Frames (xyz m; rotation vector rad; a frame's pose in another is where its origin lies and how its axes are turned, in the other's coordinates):
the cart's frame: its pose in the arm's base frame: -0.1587 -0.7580 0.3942 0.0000 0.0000 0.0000
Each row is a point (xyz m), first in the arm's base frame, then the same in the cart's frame.
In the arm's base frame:
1: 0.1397 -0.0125 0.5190
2: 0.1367 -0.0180 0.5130
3: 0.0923 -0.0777 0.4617
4: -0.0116 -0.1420 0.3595
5: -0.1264 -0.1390 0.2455
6: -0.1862 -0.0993 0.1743
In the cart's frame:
1: 0.2984 0.7455 0.1248
2: 0.2954 0.7400 0.1188
3: 0.2510 0.6803 0.0675
4: 0.1471 0.6160 -0.0347
5: 0.0323 0.6190 -0.1487
6: -0.0275 0.6587 -0.2199

